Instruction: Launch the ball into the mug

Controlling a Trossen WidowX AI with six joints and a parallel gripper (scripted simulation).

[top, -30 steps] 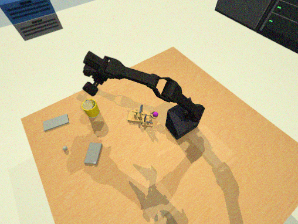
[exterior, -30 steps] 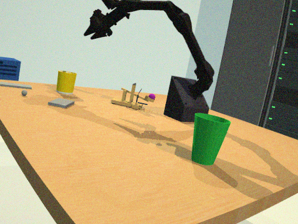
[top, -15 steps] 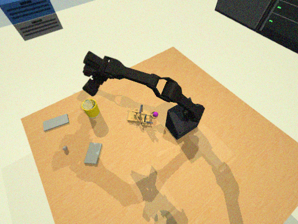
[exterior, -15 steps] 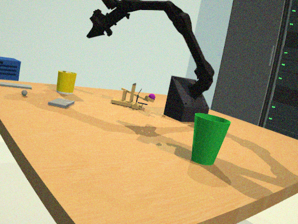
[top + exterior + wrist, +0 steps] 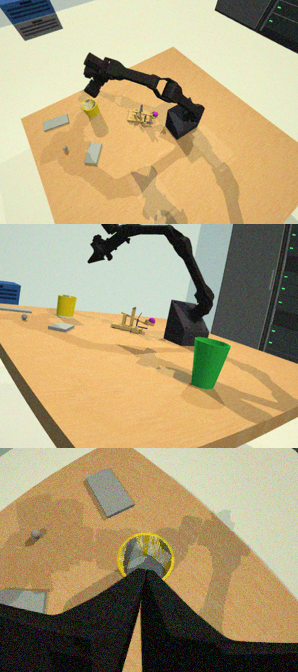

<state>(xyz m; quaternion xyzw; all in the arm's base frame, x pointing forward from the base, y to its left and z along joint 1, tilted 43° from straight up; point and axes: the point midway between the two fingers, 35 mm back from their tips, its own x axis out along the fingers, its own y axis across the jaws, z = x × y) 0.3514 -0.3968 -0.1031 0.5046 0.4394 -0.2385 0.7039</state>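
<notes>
Right now my gripper tip is 25 cm past the purple ball, 24 cm to the right of it and 21 cm above it. The rest, counted from my gripper tip: yellow mug (24 cm below, 5 cm to the right, 5 cm ahead); then small grey ball (29 cm ahead, 26 cm below, 7 cm to the left); then wooden catapult (22 cm below, 21 cm to the left, 19 cm behind).
</notes>
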